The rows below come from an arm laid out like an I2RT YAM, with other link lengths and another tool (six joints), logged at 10 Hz.
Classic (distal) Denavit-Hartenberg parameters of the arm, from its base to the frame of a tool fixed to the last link. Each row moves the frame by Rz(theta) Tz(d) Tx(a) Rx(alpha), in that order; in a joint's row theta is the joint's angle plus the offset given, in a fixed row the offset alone. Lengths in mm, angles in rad.
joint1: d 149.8, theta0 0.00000, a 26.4, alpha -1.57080
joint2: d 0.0, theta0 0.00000, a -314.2, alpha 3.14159
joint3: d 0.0, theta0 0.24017, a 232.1, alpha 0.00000
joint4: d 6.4, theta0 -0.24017, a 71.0, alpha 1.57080
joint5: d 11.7, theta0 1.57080, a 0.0, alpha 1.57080
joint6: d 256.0, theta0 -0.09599, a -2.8, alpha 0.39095
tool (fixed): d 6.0, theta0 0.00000, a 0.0, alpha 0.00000
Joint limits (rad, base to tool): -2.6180..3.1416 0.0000..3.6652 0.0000..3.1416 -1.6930..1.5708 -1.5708..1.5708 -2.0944..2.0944
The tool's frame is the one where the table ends.
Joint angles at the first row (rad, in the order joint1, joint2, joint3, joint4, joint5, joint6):
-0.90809, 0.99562, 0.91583, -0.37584, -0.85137, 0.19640
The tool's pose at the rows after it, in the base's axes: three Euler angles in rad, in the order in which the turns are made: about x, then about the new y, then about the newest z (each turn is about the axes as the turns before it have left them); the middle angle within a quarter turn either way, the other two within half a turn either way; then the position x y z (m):
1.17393, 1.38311, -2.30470, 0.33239, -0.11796, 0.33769
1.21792, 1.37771, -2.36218, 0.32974, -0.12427, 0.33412
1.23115, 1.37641, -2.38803, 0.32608, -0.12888, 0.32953
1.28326, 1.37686, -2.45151, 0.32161, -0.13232, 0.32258
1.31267, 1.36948, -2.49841, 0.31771, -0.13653, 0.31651
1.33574, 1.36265, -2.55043, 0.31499, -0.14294, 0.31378
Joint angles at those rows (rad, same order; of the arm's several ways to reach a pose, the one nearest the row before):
-0.93406, 0.99401, 0.90507, -0.36049, -0.88192, 0.20399
-0.95859, 1.00166, 0.90507, -0.37116, -0.88970, 0.17344
-0.98929, 1.00628, 0.89584, -0.37729, -0.90962, 0.13815
-1.01690, 1.00936, 0.88667, -0.39566, -0.92345, 0.09674
-1.03843, 1.00629, 0.86983, -0.39579, -0.92653, 0.06601
-1.05683, 1.01089, 0.86977, -0.40189, -0.92350, 0.02769

